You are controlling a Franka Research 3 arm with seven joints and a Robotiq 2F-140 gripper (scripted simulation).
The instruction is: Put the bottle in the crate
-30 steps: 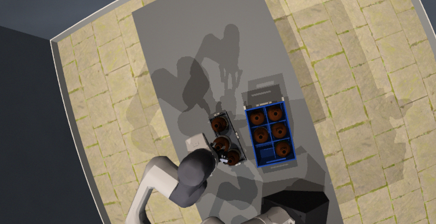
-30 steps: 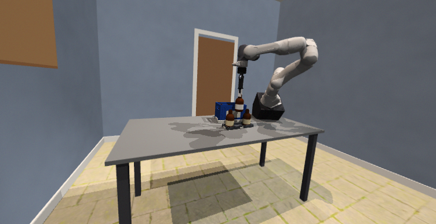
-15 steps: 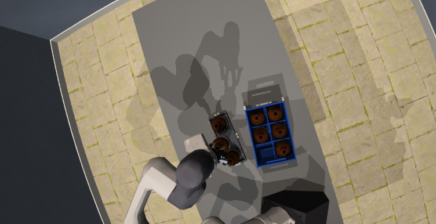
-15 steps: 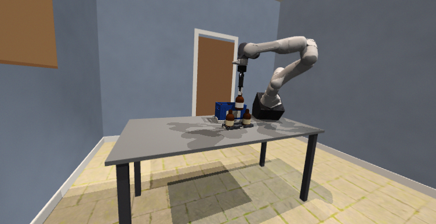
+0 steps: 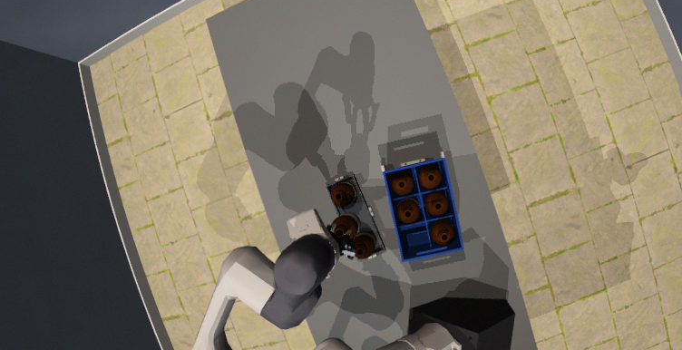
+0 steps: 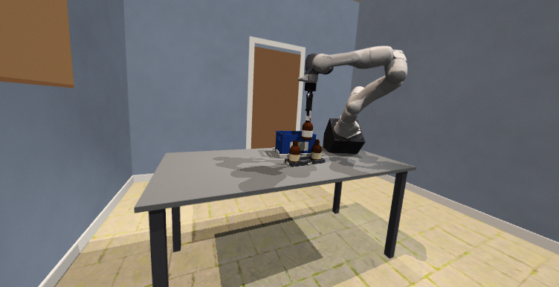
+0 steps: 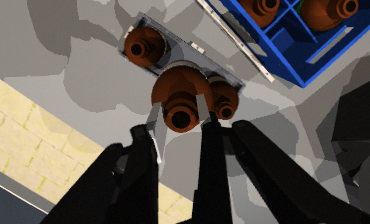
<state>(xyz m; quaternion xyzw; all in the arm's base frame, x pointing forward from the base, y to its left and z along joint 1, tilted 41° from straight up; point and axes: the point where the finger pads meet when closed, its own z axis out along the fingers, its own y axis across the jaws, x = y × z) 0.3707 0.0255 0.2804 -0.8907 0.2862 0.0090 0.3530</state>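
My hand is 90 mm above the brown bottle. Also, from my hand: dark tray: 320 mm below; then blue crate: 220 mm to the right, 250 mm below.
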